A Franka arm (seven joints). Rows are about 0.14 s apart.
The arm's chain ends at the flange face. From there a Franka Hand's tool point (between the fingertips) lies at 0.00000 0.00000 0.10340 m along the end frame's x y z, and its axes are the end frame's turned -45 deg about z.
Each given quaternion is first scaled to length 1.
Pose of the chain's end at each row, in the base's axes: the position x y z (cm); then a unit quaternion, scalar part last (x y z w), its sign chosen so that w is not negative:
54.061 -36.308 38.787 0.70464 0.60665 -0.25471 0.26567
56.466 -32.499 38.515 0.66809 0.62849 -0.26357 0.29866
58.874 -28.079 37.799 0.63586 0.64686 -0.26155 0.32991
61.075 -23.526 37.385 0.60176 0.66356 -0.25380 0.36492
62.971 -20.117 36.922 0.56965 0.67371 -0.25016 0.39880
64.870 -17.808 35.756 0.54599 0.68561 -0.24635 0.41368
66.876 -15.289 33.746 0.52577 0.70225 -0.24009 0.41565
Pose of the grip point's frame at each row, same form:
53.682 -43.375 31.248 0.41885 0.83013 -0.33699 0.14797
56.706 -40.051 31.456 0.37672 0.83631 -0.35780 0.17506
59.848 -35.916 31.125 0.33992 0.84096 -0.36789 0.20471
62.924 -31.550 31.131 0.30202 0.84333 -0.37413 0.24002
65.580 -28.300 31.165 0.26847 0.84042 -0.38373 0.27271
67.954 -25.972 30.210 0.24206 0.84237 -0.38591 0.28792
70.302 -23.295 28.171 0.21701 0.85000 -0.38088 0.29213

